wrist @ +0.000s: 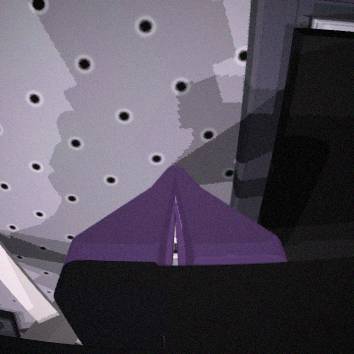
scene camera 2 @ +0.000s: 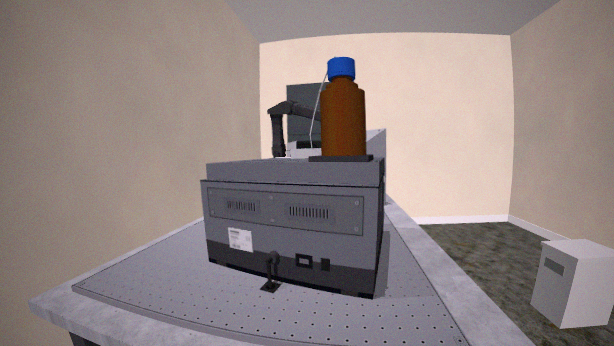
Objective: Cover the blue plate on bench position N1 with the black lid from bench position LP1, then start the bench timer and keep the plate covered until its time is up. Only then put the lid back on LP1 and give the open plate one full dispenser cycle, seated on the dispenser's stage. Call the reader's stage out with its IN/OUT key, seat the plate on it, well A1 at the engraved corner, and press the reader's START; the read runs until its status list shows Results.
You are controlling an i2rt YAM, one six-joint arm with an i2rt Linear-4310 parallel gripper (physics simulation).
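Places are measured from the arm's base along level axes (x back, y right, z up), in metres.
Pixels of known places: gripper, fingertip midpoint: [wrist: 174, 177].
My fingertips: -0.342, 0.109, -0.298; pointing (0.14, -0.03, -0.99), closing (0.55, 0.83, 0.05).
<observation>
For each thing: its top centre in the pictures, then the offset to it from my fingertips, as dx, dy, dz. "spot": a spot on its surface instead. Level surfaces: height alone.
- perforated bench board at its surface level: dz +0.000
- dark grey frame at a spot on its surface: [wrist: 267, 75] spot: -0.028, +0.055, +0.010
- flat black surface at a spot on its surface: [wrist: 310, 100] spot: -0.023, +0.062, +0.025
- large grey instrument at a spot on its surface: [scene camera 2: 295, 220] spot: +0.143, -0.824, +0.130
- amber bottle at a spot on its surface: [scene camera 2: 343, 120] spot: +0.229, -0.809, +0.300
- blue cap at its top centre: [scene camera 2: 340, 62] +0.232, -0.766, +0.420
- white device at a spot on its surface: [scene camera 2: 304, 151] spot: +0.145, -0.603, +0.248
- pale bar at a spot on its surface: [wrist: 25, 285] spot: +0.004, -0.117, +0.022
- dark object at a spot on its surface: [wrist: 7, 324] spot: +0.064, -0.254, +0.009
My gripper [wrist: 174, 177] is shut, its two purple fingers meeting at the tips with nothing seen between them. In the wrist view it is over the perforated bench board [wrist: 107, 100], left of a dark grey frame [wrist: 267, 75]. A flat black surface [wrist: 310, 100] inside that frame looks like the black lid; a pale strip shows along its upper edge. The blue plate does not show. No timer or position label can be made out. In the scene view the dark arm [scene camera 2: 278, 132] reaches down behind a large grey instrument [scene camera 2: 295, 220], which hides the fingertips.
An amber bottle [scene camera 2: 343, 120] with a blue cap [scene camera 2: 341, 68] stands on the instrument, a thin tube beside it. A dark panel [scene camera 2: 301, 95] and a white device [scene camera 2: 304, 151] are behind. A pale bar [wrist: 25, 285] and a dark object [wrist: 7, 324] are at the wrist view's lower left.
</observation>
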